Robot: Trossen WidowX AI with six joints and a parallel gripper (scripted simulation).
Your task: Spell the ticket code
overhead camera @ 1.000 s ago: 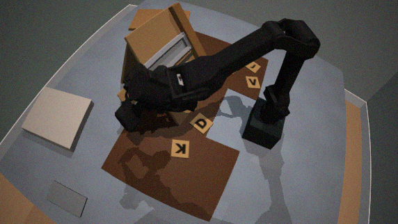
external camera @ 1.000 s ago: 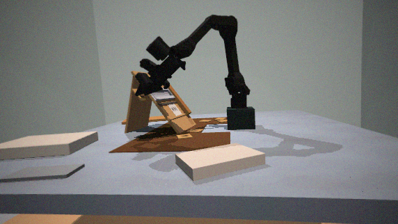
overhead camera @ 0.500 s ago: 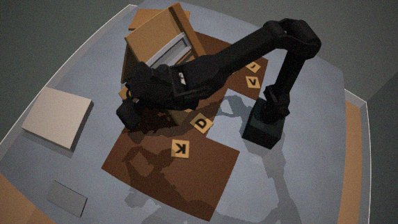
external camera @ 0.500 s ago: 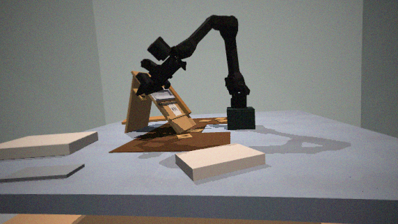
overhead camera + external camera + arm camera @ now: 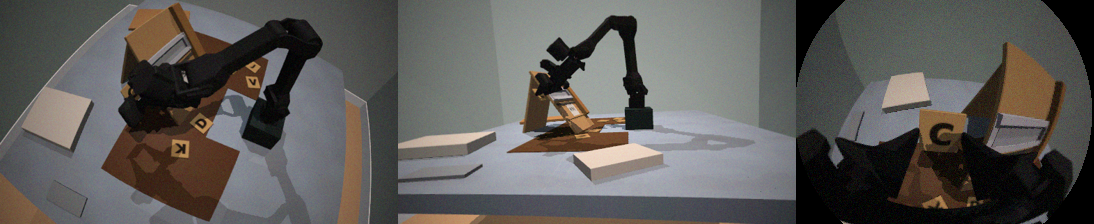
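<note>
My gripper tip is now 11 cm past the white ticket, 17 cm to the left of it and 8 cm above it. Also, from my gripper tip: thin grey plate 16 cm ahead, 35 cm to the left, 17 cm below; brown mat 22 cm behind, 14 cm to the right, 18 cm below; beige block 34 cm ahead, 8 cm to the left, 16 cm below.
</note>
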